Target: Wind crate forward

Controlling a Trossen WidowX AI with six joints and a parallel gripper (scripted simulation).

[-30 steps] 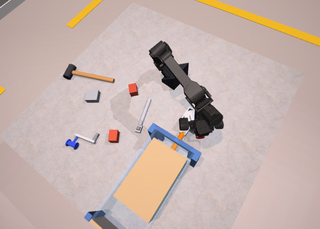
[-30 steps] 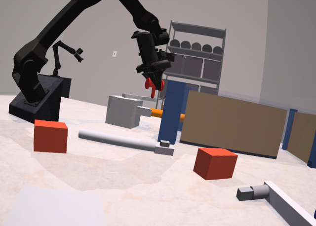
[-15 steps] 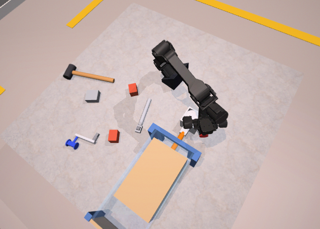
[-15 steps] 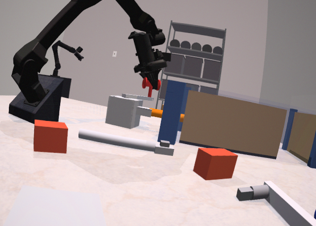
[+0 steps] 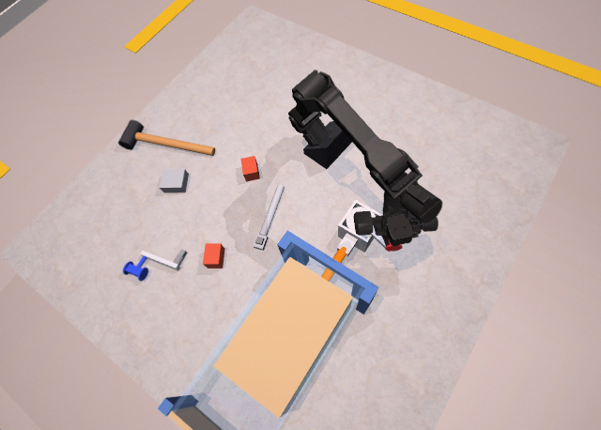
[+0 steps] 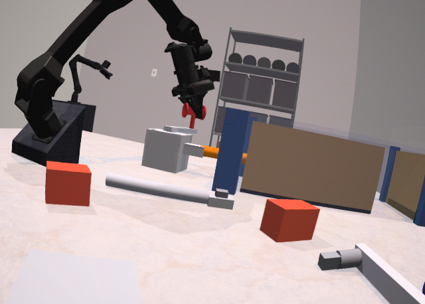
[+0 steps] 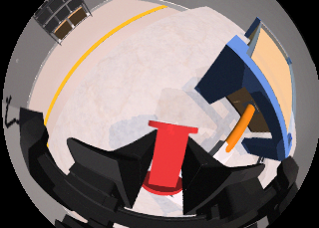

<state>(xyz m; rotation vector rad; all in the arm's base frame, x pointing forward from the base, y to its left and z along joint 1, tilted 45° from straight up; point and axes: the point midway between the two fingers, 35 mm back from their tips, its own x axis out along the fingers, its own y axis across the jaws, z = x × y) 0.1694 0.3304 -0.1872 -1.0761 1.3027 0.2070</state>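
The crank handle is 20 mm behind my gripper tip, 50 mm to the right of it and 30 mm below it. From my gripper tip the other things lie so: frame 130 mm ahead, 90 mm to the right, 30 mm below; then red knob 10 mm behind, 10 mm to the right; then grey winch 40 mm behind, 120 mm to the right, 100 mm below.
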